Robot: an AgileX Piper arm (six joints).
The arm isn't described. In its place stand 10 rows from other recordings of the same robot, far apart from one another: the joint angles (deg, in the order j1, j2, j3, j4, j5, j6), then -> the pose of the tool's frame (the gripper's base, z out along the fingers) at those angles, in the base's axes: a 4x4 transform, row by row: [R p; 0 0 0 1], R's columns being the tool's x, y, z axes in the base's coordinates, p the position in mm.
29.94 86.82 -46.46 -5.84 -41.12 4.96 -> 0.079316, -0.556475, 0.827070, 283.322; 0.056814, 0.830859, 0.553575, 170.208; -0.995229, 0.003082, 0.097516, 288.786; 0, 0, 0, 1
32.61 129.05 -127.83 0.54 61.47 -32.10 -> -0.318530, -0.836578, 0.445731, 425.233; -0.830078, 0.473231, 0.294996, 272.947; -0.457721, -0.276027, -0.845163, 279.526; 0, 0, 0, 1
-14.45 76.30 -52.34 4.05 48.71 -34.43 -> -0.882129, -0.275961, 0.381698, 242.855; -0.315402, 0.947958, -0.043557, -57.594; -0.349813, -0.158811, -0.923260, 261.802; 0, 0, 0, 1
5.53 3.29 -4.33 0.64 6.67 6.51 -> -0.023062, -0.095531, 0.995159, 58.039; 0.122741, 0.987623, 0.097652, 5.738; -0.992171, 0.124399, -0.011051, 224.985; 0, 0, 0, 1
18.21 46.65 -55.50 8.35 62.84 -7.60 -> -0.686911, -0.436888, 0.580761, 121.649; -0.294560, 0.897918, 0.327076, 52.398; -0.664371, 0.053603, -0.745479, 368.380; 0, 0, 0, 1
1.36 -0.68 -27.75 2.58 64.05 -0.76 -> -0.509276, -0.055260, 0.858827, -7.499; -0.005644, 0.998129, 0.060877, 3.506; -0.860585, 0.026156, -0.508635, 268.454; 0, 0, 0, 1
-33.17 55.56 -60.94 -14.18 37.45 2.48 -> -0.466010, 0.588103, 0.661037, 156.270; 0.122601, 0.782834, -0.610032, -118.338; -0.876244, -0.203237, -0.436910, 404.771; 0, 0, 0, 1
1.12 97.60 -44.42 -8.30 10.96 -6.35 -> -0.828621, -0.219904, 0.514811, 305.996; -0.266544, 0.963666, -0.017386, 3.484; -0.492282, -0.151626, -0.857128, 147.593; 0, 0, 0, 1
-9.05 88.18 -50.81 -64.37 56.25 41.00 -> -0.946890, 0.281580, 0.155283, 264.155; 0.055377, 0.618487, -0.783841, -111.153; -0.316755, -0.733612, -0.601232, 236.080; 0, 0, 0, 1
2.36 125.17 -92.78 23.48 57.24 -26.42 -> -0.945072, -0.307199, 0.111658, 436.778; -0.254157, 0.905452, 0.339943, 48.517; -0.205531, 0.292892, -0.933794, 150.779; 0, 0, 0, 1
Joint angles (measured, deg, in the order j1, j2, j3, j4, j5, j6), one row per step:
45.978 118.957 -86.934 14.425 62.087 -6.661
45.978 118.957 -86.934 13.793 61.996 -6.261
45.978 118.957 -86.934 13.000 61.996 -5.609
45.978 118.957 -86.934 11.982 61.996 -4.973
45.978 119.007 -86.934 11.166 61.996 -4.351
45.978 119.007 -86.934 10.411 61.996 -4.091
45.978 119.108 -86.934 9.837 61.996 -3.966
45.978 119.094 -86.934 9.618 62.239 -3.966
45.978 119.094 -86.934 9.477 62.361 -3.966
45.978 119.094 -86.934 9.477 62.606 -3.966
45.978 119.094 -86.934 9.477 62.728 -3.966
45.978 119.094 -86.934 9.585 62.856 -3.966
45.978 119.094 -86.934 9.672 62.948 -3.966
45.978 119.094 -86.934 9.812 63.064 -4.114
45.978 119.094 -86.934 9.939 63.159 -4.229
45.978 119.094 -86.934 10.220 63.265 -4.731
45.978 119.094 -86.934 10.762 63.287 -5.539
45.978 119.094 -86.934 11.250 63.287 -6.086
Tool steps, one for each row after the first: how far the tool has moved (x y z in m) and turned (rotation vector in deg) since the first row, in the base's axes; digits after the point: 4 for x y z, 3 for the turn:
0.0007 -0.0006 -0.0002 -0.389 -0.405 -0.123
0.0014 -0.0014 -0.0004 -0.964 -0.807 -0.400
0.0023 -0.0025 -0.0007 -1.668 -1.364 -0.561
0.0030 -0.0033 -0.0013 -2.279 -1.763 -0.801
0.0037 -0.0041 -0.0014 -2.768 -2.218 -0.715
0.0043 -0.0046 -0.0023 -3.204 -2.506 -0.575
0.0042 -0.0051 -0.0022 -3.485 -2.481 -0.431
0.0042 -0.0054 -0.0023 -3.651 -2.484 -0.345
0.0039 -0.0057 -0.0023 -3.811 -2.305 -0.300
0.0037 -0.0058 -0.0023 -3.891 -2.215 -0.278
0.0035 -0.0058 -0.0022 -3.909 -2.050 -0.302
0.0033 -0.0058 -0.0022 -3.917 -1.926 -0.324
0.0030 -0.0058 -0.0022 -3.889 -1.770 -0.219
0.0028 -0.0058 -0.0021 -3.859 -1.633 -0.145
0.0024 -0.0056 -0.0021 -3.693 -1.442 0.244
0.0019 -0.0050 -0.0020 -3.270 -1.188 0.800
0.0014 -0.0045 -0.0018 -2.896 -0.952 1.120

